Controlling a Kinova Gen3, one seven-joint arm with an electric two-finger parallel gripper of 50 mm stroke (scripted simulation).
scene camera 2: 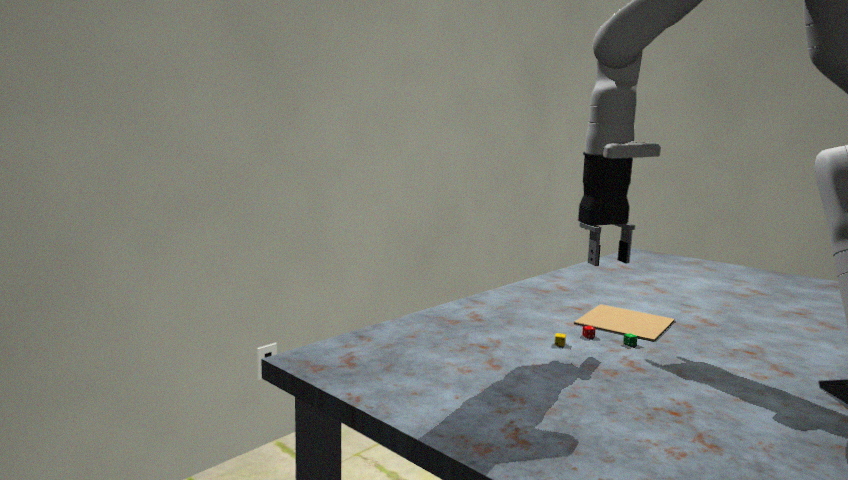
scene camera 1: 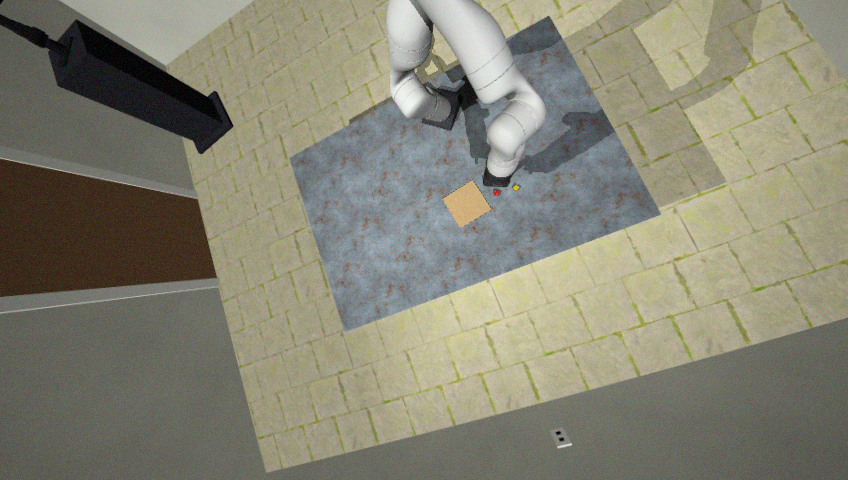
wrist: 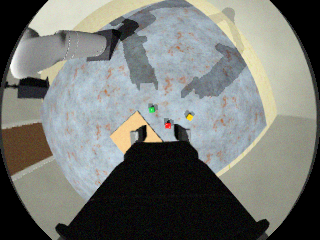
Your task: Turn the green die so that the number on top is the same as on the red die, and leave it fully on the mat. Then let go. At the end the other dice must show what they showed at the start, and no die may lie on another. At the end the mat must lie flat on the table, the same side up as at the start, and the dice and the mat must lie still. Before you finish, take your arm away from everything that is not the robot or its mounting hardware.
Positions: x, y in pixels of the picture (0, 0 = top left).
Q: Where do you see a tan mat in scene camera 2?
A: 645, 326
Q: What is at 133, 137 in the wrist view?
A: The gripper.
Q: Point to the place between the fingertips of the gripper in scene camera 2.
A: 608, 263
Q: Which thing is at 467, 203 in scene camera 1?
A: A tan mat.
